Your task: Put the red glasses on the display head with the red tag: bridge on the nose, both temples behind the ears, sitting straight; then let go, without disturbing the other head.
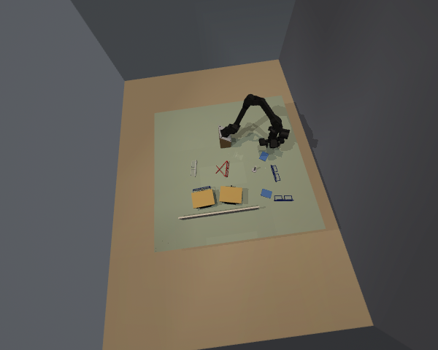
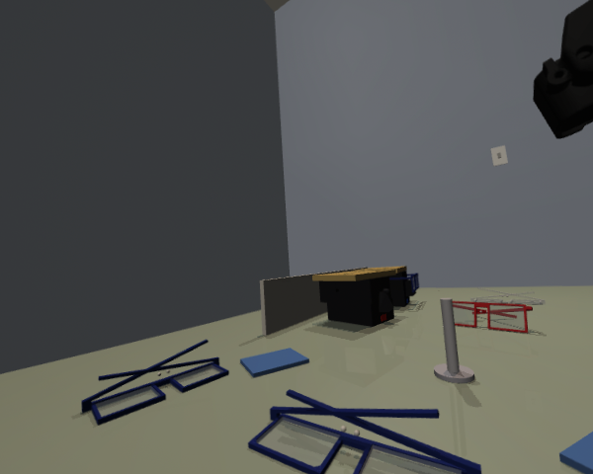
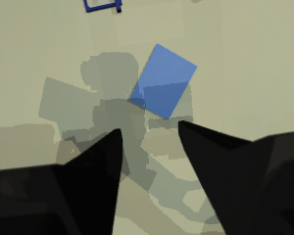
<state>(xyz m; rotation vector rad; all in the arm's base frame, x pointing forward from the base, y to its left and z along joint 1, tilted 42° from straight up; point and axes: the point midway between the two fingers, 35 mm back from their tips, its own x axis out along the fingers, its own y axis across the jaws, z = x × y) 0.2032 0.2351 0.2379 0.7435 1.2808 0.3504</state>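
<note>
Right now the round base is 16 cm to the right of my gripper tip, 12 cm ahead of it and 8 cm below it. From my gripper tip the other things lie so: long low board: 54 cm to the right, 40 cm ahead, 5 cm below; display head: 63 cm to the right, 25 cm ahead, 5 cm below.
</note>
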